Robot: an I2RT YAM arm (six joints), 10 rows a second.
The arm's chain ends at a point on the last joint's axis. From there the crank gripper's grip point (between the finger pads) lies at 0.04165 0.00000 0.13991 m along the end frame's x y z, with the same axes.
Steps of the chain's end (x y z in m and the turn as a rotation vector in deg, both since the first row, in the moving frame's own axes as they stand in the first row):
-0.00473, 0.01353, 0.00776, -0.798, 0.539, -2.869
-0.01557, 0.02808, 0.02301, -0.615, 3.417, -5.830
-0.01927, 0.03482, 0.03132, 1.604, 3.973, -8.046
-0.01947, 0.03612, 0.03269, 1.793, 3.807, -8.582
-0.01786, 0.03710, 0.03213, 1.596, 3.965, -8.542
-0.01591, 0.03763, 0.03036, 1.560, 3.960, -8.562
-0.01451, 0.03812, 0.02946, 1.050, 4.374, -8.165
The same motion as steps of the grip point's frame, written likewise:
-0.00342, 0.01336, 0.00736, -0.798, 0.539, -2.869
-0.00746, 0.02491, 0.02030, -0.615, 3.417, -5.830
-0.01039, 0.02446, 0.02797, 1.604, 3.973, -8.046
-0.01110, 0.02490, 0.02946, 1.793, 3.807, -8.582
-0.00907, 0.02636, 0.02879, 1.596, 3.965, -8.542
-0.00713, 0.02696, 0.02703, 1.560, 3.960, -8.562
-0.00460, 0.02893, 0.02581, 1.050, 4.374, -8.165

